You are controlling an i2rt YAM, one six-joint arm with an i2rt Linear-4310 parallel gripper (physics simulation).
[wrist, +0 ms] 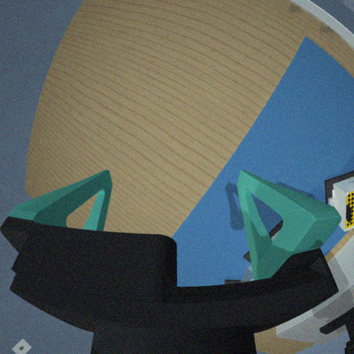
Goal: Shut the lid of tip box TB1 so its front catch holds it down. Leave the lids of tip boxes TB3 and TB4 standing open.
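My gripper (174, 176) is open, with its two green fingers wide apart and nothing between them. It hangs above the wooden table top and the edge of the blue mat. Part of a tip box (348, 204) with yellow tips and a white and dark body shows at the right edge of the wrist view, to the right of the right finger; its label cannot be read. Parts of another dark and light object show behind the right finger, mostly hidden by it. Which boxes are TB1, TB3 and TB4 cannot be told, and no front catch shows clearly.
The blue mat (285, 130) lies on the wooden table top (150, 100). A pale raised rim (330, 15) runs along the table's edge at the top right. A pale, partly see-through curved part and a black piece (337, 325) show at the lower right. Grey-blue floor lies at the left.
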